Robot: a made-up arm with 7 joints. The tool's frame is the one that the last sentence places. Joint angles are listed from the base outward.
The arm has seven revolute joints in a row. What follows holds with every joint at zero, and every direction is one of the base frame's.
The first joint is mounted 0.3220 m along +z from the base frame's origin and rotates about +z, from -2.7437 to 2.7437 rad.
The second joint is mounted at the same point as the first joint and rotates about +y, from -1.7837 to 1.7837 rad.
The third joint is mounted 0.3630 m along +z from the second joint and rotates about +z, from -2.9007 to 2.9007 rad.
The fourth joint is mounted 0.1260 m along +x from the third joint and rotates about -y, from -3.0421 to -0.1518 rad.
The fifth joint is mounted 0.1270 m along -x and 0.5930 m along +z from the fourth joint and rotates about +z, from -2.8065 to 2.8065 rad.
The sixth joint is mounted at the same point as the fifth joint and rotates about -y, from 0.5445 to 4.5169 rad.
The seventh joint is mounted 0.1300 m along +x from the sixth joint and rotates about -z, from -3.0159 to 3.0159 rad.
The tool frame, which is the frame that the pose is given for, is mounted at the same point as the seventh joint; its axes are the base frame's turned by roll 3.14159, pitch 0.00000 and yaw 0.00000 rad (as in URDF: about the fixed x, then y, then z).
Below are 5 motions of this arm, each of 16 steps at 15 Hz.
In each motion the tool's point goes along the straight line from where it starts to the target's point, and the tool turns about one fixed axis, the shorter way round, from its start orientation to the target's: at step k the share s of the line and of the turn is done. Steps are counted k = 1, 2, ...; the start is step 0. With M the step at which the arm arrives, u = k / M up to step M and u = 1 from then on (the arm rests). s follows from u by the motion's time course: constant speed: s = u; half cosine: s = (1 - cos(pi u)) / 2; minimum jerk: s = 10 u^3 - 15 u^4 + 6 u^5.
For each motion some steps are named. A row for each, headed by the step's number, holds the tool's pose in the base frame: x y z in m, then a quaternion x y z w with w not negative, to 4 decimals.
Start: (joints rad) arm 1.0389 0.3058 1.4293 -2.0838 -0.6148 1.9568 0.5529
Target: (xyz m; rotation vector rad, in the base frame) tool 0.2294 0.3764 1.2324 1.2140 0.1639 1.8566
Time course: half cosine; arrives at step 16
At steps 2, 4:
2: -0.6108 0.5268 0.4761 0.4600 0.8702 0.1529 0.0877
4: -0.5161 0.5099 0.5613 0.4968 0.8195 0.2470 0.1435

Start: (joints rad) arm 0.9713 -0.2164 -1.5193 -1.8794 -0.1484 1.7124 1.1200
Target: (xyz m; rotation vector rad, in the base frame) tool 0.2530 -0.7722 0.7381 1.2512 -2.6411 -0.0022
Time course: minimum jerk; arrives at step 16
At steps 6, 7, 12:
6: 0.5761 -0.5716 0.6435 0.6229 -0.7797 -0.0604 0.0215
7: 0.5276 -0.6017 0.6577 0.5955 -0.8009 -0.0516 0.0349
12: 0.2991 -0.7436 0.7246 0.4557 -0.8848 -0.0094 0.0971

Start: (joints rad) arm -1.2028 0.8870 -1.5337 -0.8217 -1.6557 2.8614 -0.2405
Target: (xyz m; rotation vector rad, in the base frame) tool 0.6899 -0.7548 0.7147 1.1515 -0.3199 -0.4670
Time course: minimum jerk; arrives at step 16
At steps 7, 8, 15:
7: 0.1468 -0.8437 0.7455 0.4944 0.0131 -0.5769 0.6501
8: 0.2491 -0.8270 0.7397 0.5097 -0.0182 -0.5154 0.6886
15: 0.6879 -0.7551 0.7148 0.5371 -0.1486 -0.2192 0.8009

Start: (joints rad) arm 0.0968 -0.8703 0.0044 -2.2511 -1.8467 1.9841 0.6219
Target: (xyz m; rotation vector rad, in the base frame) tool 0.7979 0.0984 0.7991 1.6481 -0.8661 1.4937
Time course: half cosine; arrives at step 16
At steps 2, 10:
2: 0.4864 0.0998 0.8936 0.5828 -0.0732 0.4546 0.6696
10: 0.6979 0.0988 0.8294 0.6354 -0.2571 0.5516 0.4752

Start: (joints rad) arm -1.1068 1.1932 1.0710 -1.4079 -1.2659 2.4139 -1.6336
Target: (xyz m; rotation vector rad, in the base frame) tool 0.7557 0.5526 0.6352 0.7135 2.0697 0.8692
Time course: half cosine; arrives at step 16
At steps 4, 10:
4: 0.9245 -0.1698 0.3365 0.5458 0.7901 0.1454 0.2382
10: 0.8167 0.2914 0.5272 0.3822 0.8162 0.2741 0.3355

